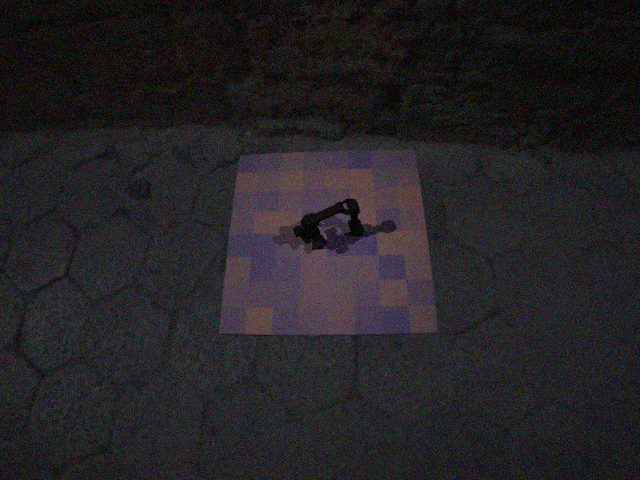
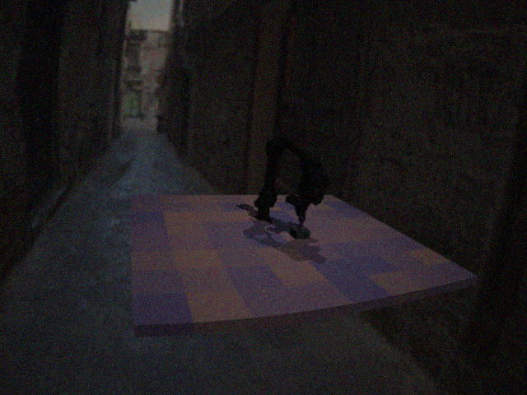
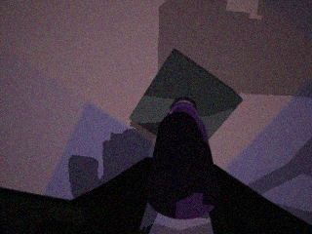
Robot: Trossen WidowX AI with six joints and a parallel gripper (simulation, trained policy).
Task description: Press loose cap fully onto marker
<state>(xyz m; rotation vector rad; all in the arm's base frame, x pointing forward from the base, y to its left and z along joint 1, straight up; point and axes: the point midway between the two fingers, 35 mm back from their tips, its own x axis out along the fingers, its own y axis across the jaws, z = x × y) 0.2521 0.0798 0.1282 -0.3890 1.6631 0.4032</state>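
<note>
Right now the holder block is 80 mm below my gripper tip and 10 mm ahead of it. Round my gripper tip: purple cap 10 mm ahead.
</note>
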